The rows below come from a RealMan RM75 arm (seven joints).
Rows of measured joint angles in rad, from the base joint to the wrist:
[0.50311, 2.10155, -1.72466, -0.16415, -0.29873, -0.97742, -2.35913]
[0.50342, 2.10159, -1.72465, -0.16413, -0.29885, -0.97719, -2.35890]
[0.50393, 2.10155, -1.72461, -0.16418, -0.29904, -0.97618, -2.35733]
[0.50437, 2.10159, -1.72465, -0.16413, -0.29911, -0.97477, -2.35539]
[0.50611, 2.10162, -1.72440, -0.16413, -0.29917, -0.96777, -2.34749]
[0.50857, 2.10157, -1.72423, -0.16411, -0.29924, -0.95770, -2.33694]
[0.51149, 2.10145, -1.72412, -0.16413, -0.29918, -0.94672, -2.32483]
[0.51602, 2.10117, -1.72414, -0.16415, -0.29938, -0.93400, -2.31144]
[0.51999, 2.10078, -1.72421, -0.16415, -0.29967, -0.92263, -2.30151]
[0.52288, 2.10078, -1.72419, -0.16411, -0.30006, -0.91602, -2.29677]
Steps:
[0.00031, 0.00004, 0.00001, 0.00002, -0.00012, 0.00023, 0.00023]
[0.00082, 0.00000, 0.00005, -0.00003, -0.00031, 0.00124, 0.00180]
[0.00126, 0.00004, 0.00001, 0.00002, -0.00038, 0.00265, 0.00374]
[0.00300, 0.00007, 0.00026, 0.00002, -0.00044, 0.00965, 0.01164]
[0.00546, 0.00002, 0.00043, 0.00004, -0.00051, 0.01972, 0.02219]
[0.00838, -0.00010, 0.00054, 0.00002, -0.00045, 0.03070, 0.03430]
[0.01291, -0.00038, 0.00052, 0.00000, -0.00065, 0.04342, 0.04769]
[0.01688, -0.00077, 0.00045, 0.00000, -0.00094, 0.05479, 0.05762]
[0.01977, -0.00077, 0.00047, 0.00004, -0.00133, 0.06140, 0.06236]

